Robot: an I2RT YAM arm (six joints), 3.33 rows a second.
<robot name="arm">
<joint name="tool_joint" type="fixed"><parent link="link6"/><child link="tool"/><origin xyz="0 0 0" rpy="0 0 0"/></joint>
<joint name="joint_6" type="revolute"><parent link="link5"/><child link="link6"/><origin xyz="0.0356 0 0.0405" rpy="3.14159 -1.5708 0"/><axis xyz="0 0 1"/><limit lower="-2.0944" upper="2.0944"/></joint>
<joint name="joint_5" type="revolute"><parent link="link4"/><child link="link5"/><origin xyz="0.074 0.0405 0.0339" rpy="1.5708 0 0"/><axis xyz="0 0 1"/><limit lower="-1.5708" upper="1.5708"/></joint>
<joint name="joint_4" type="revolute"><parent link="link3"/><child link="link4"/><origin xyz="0.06 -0.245 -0.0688" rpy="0 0 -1.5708"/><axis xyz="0 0 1"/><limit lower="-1.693" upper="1.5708"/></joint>
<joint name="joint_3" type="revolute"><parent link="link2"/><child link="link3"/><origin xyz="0.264 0 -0.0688" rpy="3.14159 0 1.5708"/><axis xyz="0 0 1"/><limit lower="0" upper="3.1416"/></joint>
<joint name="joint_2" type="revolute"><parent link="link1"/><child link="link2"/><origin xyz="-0.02 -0.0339 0.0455" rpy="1.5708 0 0"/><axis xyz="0 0 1"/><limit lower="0" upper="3.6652"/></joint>
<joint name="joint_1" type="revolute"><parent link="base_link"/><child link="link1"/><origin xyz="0 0 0.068" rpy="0 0 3.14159"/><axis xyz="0 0 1"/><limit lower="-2.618" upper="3.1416"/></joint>
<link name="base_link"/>
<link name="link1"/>
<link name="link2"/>
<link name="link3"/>
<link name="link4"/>
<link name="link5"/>
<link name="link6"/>
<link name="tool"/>
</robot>
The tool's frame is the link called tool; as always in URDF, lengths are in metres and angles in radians.
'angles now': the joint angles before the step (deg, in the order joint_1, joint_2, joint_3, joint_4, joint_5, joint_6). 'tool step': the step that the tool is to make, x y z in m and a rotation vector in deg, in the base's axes. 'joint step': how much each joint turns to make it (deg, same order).
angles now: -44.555 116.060 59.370 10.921 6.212 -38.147
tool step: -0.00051 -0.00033 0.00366 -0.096 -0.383 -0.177
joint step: -0.093 -0.591 0.043 -0.316 -0.085 0.201
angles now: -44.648 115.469 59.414 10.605 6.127 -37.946
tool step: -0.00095 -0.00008 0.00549 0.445 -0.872 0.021
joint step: -0.176 -0.950 0.065 -0.761 -0.800 0.516
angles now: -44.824 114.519 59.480 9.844 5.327 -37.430
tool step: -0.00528 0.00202 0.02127 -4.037 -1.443 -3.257
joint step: -0.008 -4.043 -1.454 1.171 3.630 0.893
